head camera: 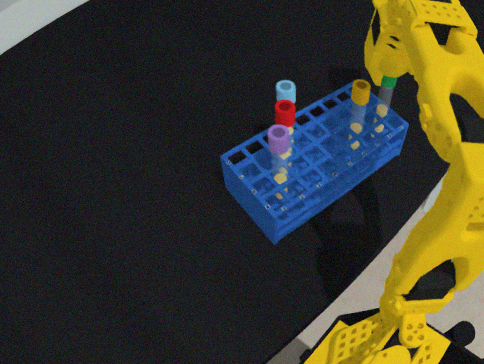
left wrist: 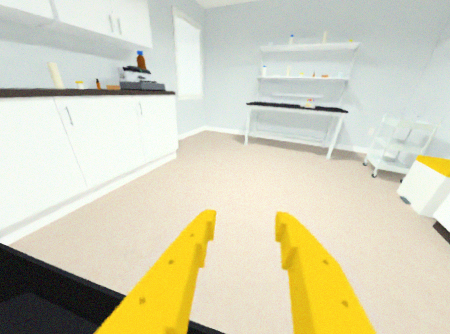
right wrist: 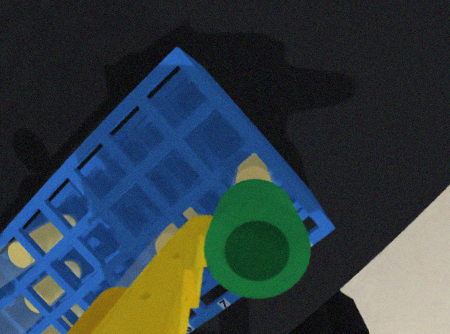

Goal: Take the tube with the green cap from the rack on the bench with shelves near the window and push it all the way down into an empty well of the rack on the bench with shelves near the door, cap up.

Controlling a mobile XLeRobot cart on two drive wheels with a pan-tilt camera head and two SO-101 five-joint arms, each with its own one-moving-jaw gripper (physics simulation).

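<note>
The green-capped tube stands cap up at the right end of the blue rack in the head view. My right gripper is open around the green cap. In the right wrist view one jaw shows close to the cap's left side, and the moving jaw has swung out of the picture. My left gripper is open and empty over the floor. A far bench with shelves bears a small object with coloured tops, too small to make out.
The rack also holds tubes with orange, light blue, red and purple caps. The orange one is beside the green one. The left wrist view shows a white cabinet and a cart.
</note>
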